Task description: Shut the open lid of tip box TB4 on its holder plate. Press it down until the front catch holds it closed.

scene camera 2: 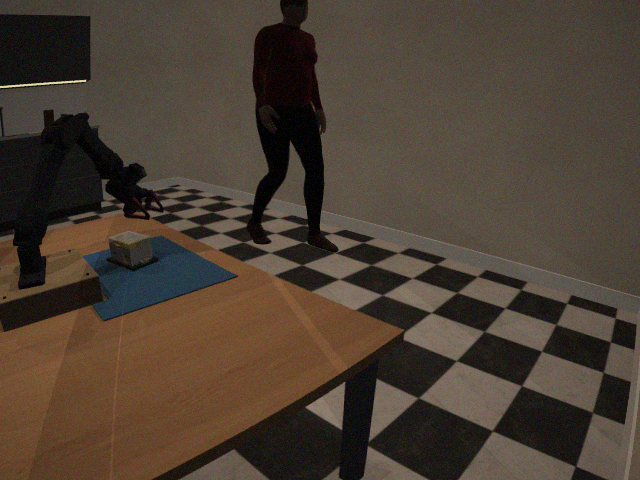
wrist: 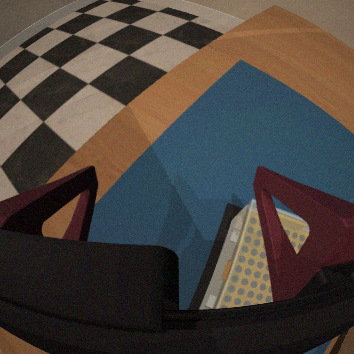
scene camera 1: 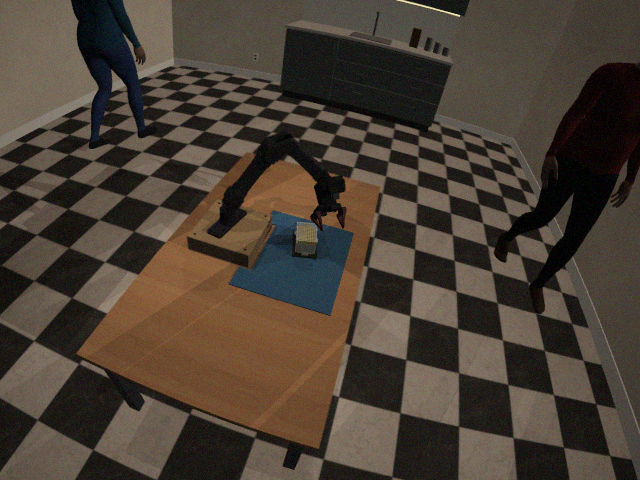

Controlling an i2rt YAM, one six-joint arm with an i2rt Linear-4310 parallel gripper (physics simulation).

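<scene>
Tip box TB4 stands upright on its dark holder plate. Its clear lid is down over the yellow tip rack, which shows through it, and looks about level. The front catch is too small to tell whether it is engaged. My gripper is open and empty, above the table beyond the hinge side of the box. In the wrist view one finger hides part of the lid.
The box and plate stand on a blue mat on the wooden table. The arm's wooden base block stands beside the mat. Two people stand on the floor away from the table.
</scene>
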